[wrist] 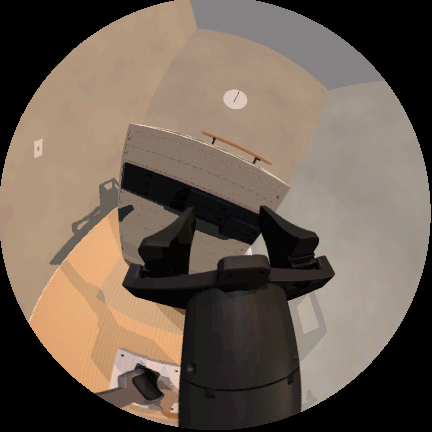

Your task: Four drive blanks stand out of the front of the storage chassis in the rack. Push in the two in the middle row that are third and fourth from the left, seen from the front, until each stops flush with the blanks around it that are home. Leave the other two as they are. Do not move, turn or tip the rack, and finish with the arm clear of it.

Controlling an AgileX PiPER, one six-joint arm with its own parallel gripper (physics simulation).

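Observation:
The rack (200,162) is a beige-grey panelled box, tilted in the wrist view. The black storage chassis (150,186) runs across its front as a dark band. A dark block (240,229) stands out at the chassis's lower right, between the fingertips in the picture. Another raised dark part (207,201) shows near the middle of the band. The rows and single blanks are too dark to count or tell apart. My gripper (226,213) is open, with nothing between its fingers. Its fingertips overlap the chassis's lower edge in the picture; any contact cannot be told.
An orange wooden table (75,325) lies at lower left. A white base plate (120,367) with a dark arm part on it is at the bottom left. An orange bar (237,147) shows beyond the rack's top edge, and a round white clock (235,99) is on the wall.

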